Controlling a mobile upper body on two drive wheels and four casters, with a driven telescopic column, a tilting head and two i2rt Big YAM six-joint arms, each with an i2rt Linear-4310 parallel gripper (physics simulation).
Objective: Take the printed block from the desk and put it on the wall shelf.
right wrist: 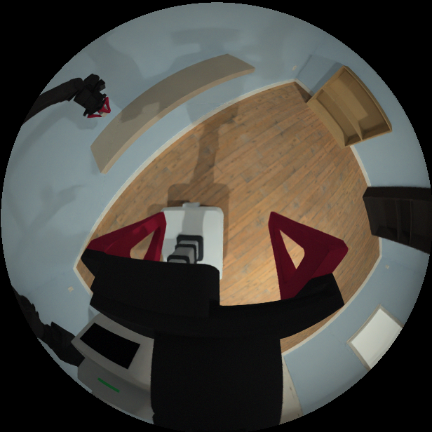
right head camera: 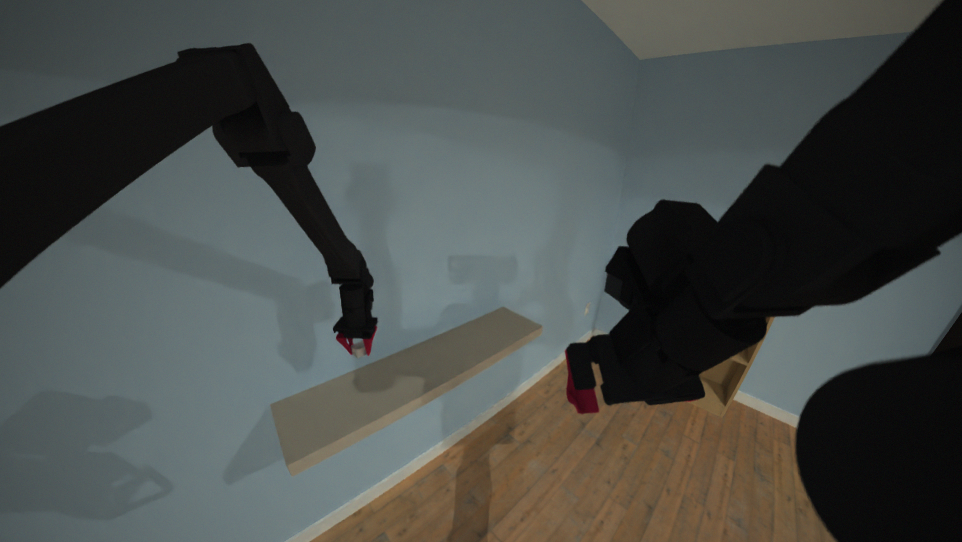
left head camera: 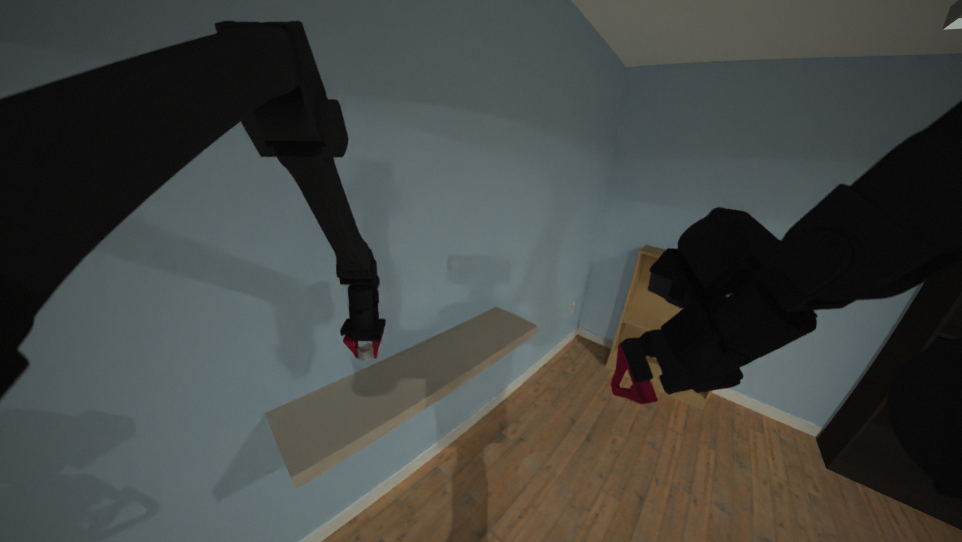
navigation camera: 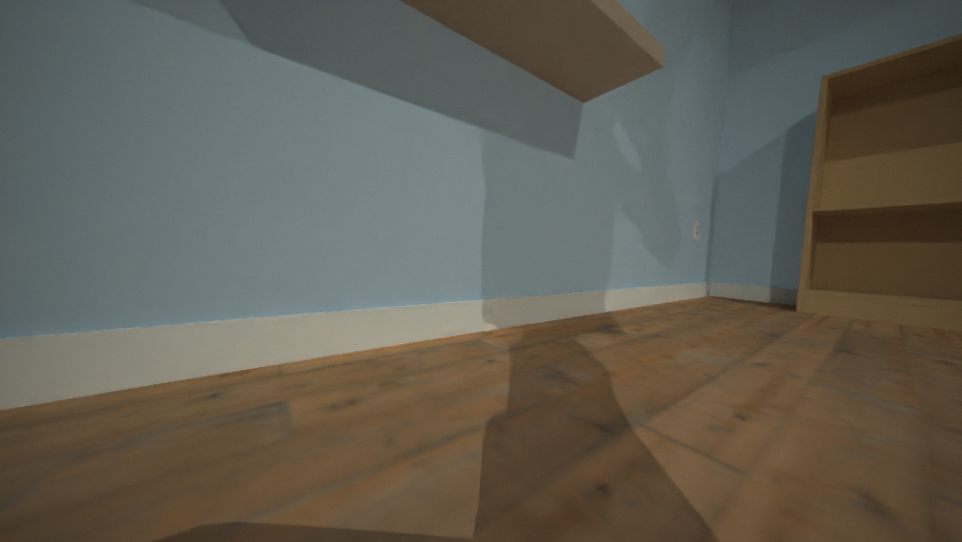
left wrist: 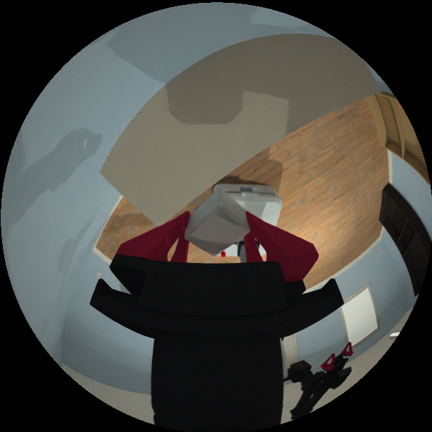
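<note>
The printed block (left head camera: 365, 352) (right head camera: 358, 350) (left wrist: 217, 227) is a small light-grey block, held tilted between the red fingers of my left gripper (left head camera: 363, 348) (right head camera: 356, 345) (left wrist: 216, 216) (right wrist: 100, 111). In both head views this gripper points down and shows at the wall-side edge of the wall shelf (left head camera: 424, 363) (right head camera: 430, 360) (left wrist: 185, 155) (right wrist: 160, 102) (navigation camera: 558, 60), a long beige board on the blue wall. A gap under the block cannot be judged exactly. My right gripper (right wrist: 216, 217) is open and empty, its fingers wide apart; in the left head view it hangs right of the shelf, over the floor.
A wooden bookcase (left head camera: 626, 316) (right wrist: 326, 117) (navigation camera: 813, 195) stands near the room's corner. A dark shelf unit (right wrist: 369, 210) stands farther right in the right wrist view. The robot's white base (left wrist: 266, 207) (right wrist: 212, 225) shows below the grippers on the wood floor (left head camera: 538, 457).
</note>
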